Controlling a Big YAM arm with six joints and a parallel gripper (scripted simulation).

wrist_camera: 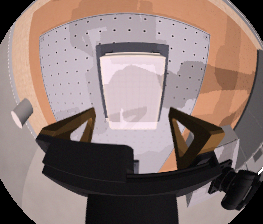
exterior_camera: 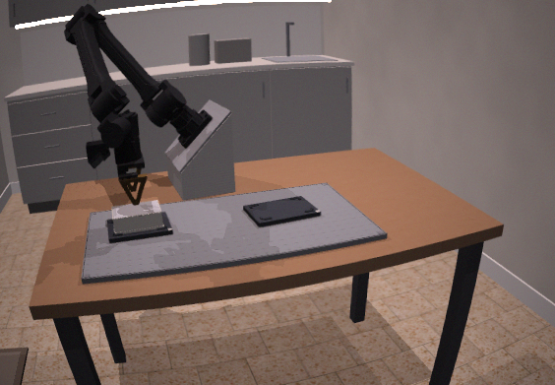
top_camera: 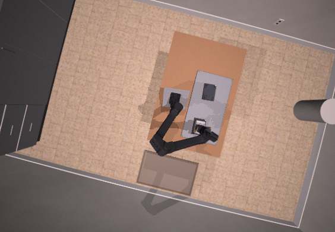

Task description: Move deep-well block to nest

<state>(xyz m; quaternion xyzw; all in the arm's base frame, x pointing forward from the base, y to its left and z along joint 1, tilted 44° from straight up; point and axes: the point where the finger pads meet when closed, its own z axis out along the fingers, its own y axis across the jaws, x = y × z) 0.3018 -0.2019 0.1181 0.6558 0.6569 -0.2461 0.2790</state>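
My hand is 60 mm above the white deep-well block.
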